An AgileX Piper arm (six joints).
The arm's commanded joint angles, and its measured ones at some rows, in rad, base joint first. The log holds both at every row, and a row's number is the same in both.
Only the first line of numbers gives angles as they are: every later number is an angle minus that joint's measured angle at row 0.
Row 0, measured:
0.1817 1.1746 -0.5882 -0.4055 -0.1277 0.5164
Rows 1 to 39, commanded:
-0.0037 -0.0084 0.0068 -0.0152 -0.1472 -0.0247
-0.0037 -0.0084 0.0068 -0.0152 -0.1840 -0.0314
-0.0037 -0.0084 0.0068 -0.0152 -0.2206 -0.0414
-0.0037 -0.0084 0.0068 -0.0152 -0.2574 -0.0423
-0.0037 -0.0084 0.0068 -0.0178 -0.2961 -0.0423
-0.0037 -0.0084 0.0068 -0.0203 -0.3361 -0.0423
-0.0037 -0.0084 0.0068 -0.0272 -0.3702 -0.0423
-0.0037 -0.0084 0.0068 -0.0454 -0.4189 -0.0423
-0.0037 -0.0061 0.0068 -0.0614 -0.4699 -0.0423
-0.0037 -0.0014 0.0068 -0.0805 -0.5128 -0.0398
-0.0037 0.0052 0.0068 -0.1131 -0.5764 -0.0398
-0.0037 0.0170 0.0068 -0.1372 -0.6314 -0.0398
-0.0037 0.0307 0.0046 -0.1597 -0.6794 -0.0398
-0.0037 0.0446 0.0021 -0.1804 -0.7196 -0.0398
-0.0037 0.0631 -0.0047 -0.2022 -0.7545 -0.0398
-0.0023 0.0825 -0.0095 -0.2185 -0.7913 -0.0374
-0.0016 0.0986 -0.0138 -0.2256 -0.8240 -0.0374
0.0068 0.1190 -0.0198 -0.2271 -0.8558 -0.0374
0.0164 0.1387 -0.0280 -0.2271 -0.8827 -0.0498
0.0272 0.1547 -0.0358 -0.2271 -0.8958 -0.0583
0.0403 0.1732 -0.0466 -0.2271 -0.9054 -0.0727
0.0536 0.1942 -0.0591 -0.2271 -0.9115 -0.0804
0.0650 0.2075 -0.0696 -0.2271 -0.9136 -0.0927
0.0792 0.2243 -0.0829 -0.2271 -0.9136 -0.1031
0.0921 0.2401 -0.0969 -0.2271 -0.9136 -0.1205
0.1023 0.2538 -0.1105 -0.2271 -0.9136 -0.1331
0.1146 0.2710 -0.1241 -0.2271 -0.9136 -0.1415
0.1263 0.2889 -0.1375 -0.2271 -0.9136 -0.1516
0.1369 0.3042 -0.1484 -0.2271 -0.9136 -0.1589
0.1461 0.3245 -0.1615 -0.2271 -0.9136 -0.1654
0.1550 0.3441 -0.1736 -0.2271 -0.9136 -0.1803
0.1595 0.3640 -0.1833 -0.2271 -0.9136 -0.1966
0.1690 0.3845 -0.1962 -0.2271 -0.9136 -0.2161
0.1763 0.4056 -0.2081 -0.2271 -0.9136 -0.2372
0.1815 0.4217 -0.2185 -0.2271 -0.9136 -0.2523
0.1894 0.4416 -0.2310 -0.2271 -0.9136 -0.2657
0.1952 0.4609 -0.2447 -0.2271 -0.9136 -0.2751
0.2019 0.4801 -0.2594 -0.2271 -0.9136 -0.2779
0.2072 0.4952 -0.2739 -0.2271 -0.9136 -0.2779
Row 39, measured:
0.1854 0.4368 -0.2255 -0.2265 -0.8989 -0.2429
